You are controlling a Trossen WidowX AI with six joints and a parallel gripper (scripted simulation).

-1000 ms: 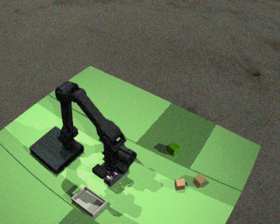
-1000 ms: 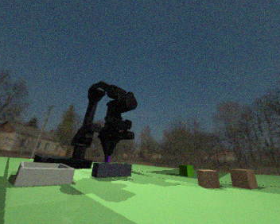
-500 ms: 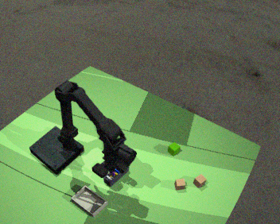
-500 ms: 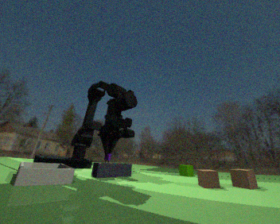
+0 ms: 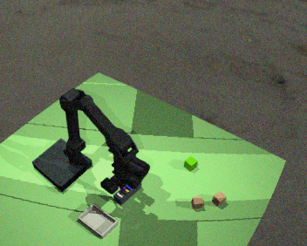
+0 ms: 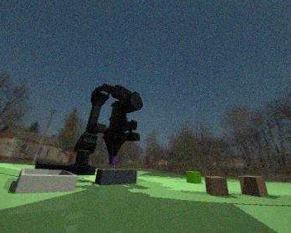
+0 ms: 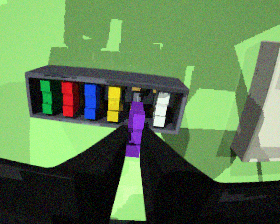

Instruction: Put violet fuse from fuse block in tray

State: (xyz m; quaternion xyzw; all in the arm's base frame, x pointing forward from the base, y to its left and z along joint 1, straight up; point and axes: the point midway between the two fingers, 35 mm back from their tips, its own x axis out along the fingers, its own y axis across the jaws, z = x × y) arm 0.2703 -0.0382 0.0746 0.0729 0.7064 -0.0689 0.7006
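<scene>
Right now the grey tray is 2 cm behind my gripper tip, 17 cm to the right of it and 7 cm below it. From my gripper tip the other things lie so: violet fuse (1 cm below).
</scene>
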